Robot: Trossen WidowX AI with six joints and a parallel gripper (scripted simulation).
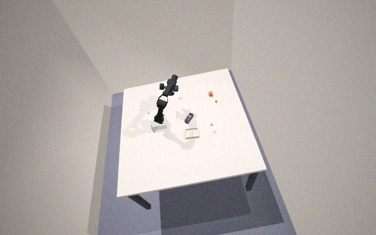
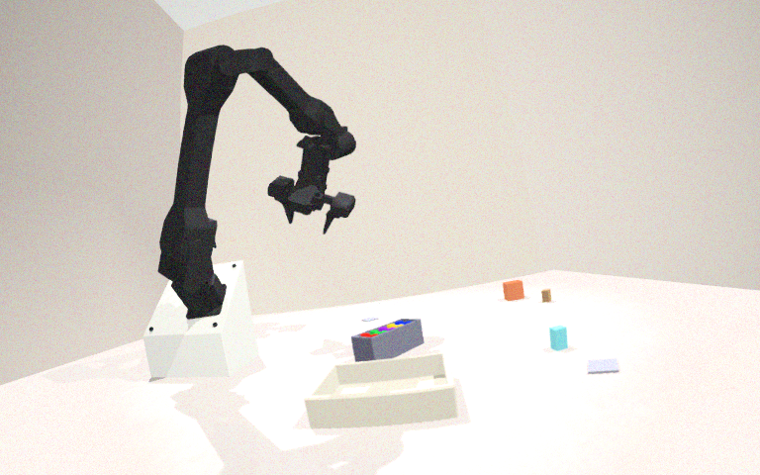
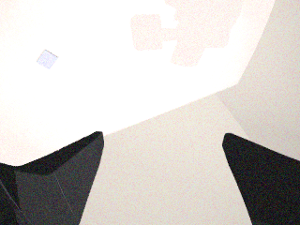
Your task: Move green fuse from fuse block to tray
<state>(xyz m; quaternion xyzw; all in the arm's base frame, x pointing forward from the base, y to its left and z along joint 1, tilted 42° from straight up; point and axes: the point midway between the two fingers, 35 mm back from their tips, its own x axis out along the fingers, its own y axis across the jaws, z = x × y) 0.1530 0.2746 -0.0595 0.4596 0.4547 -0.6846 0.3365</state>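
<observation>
The green fuse lies 28 cm to the right of my gripper tip, 21 cm below it and 14 cm ahead of it. Round my gripper tip: orange cube: 44 cm ahead, 21 cm below, 2 cm to the right; then small brown block: 47 cm ahead, 22 cm below, 13 cm to the right; then cream tray: 45 cm to the right, 23 cm below, 14 cm ahead.
</observation>
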